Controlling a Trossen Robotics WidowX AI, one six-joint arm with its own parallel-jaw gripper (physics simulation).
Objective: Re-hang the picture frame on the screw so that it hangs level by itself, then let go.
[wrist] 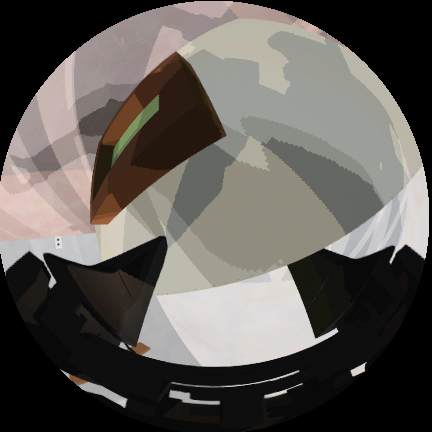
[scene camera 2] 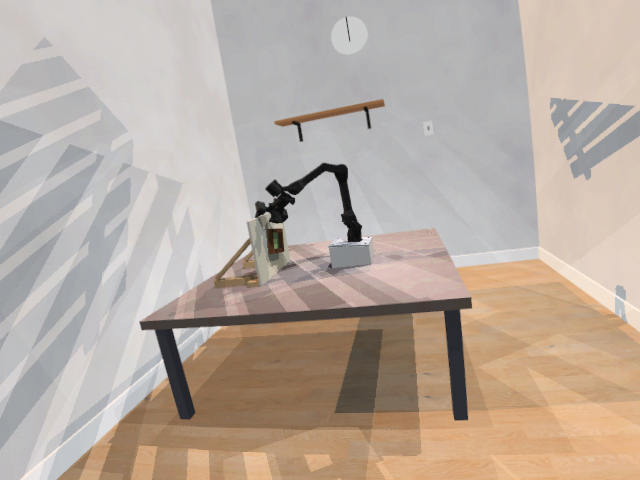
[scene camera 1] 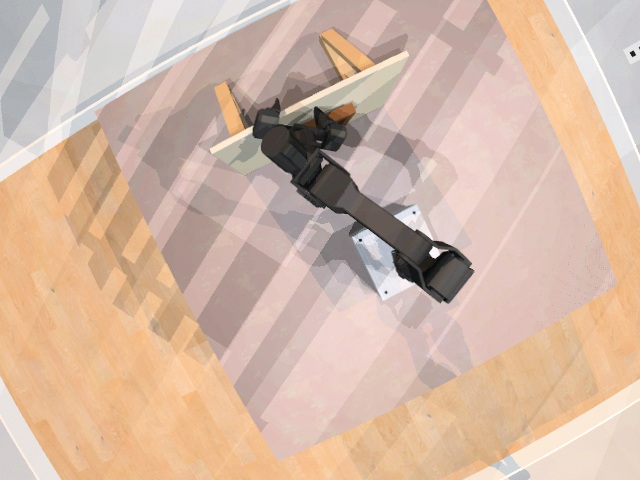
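Where they show: gripper, fingertip midpoint: (wrist: 225,241) (scene camera 1: 296,103); arm's base at its link origin: (scene camera 2: 355,240).
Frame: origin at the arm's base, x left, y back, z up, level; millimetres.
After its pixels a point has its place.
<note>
The brown picture frame (scene camera 1: 345,111) @[y -398, x 53, z 115 mm] (scene camera 2: 270,241) @[y -375, x 206, z 76 mm] (wrist: 200,115) @[y -370, x 192, z 138 mm] with a green picture lies against the front of the pale board (scene camera 1: 385,90) @[y -444, x -79, z 39 mm] (scene camera 2: 261,258) @[y -382, x 306, z 16 mm] (wrist: 325,95). In the wrist view it is tilted and lies up and left of the fingers. I cannot tell whether it hangs level. The screw does not show. My gripper (scene camera 1: 297,107) @[y -425, x 162, z 185 mm] (scene camera 2: 268,212) @[y -425, x 162, z 185 mm] (wrist: 225,241) @[y -425, x 162, z 185 mm] is open and empty at the board's top edge. In scene camera 1, one finger is over the back side and the other is over the front, close above the frame. Contact is unclear.
Two wooden braces (scene camera 1: 230,109) @[y -519, x 323, z 45 mm] (scene camera 1: 343,54) @[y -566, x -2, z 48 mm] stand behind the board. The arm's light metal base box (scene camera 1: 372,263) @[y -16, x 90, z 4 mm] (scene camera 2: 351,255) @[y 3, x 107, z -50 mm] stands on the pinkish table (scene camera 1: 289,382) @[y 286, x 440, z -105 mm] (scene camera 2: 320,297) @[y -7, x 531, z -105 mm], in front of the board. A wall shelf (scene camera 2: 330,112) is far behind.
</note>
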